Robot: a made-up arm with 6 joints.
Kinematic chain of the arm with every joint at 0, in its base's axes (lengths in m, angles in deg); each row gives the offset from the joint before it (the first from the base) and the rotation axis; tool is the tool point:
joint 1: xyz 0 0 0.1 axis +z
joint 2: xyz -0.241 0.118 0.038 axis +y
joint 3: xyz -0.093 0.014 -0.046 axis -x
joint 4: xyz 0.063 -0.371 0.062 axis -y
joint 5: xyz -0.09 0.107 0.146 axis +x
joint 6: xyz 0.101 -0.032 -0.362 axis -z
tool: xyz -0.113 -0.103 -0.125
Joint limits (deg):
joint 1: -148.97..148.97
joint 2: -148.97..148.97
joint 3: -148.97..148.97
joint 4: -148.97..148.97
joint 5: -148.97..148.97
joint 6: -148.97..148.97
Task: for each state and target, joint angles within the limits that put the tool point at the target. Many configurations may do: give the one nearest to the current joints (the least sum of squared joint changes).
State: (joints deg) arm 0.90 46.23 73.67 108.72 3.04 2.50
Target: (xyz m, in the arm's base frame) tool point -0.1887 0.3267 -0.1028
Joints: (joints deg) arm 21.91 66.66 98.24 132.58 27.68 0.50
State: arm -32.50 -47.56 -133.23 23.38 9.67 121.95
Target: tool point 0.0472 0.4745 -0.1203
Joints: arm -20.17 -36.06 -98.15 3.13 -14.54 111.65
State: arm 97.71 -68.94 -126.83 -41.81 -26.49 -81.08
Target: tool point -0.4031 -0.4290 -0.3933
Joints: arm 121.71 -29.30 -122.71 -58.81 -24.77 -72.40
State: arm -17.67 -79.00 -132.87 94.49 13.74 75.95
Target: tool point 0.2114 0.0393 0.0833
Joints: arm -20.53 -36.11 -126.05 124.05 1.18 81.82
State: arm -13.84 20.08 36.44 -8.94 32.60 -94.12
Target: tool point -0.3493 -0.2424 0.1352
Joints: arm -10.90 22.31 49.15 -19.76 12.88 -86.98
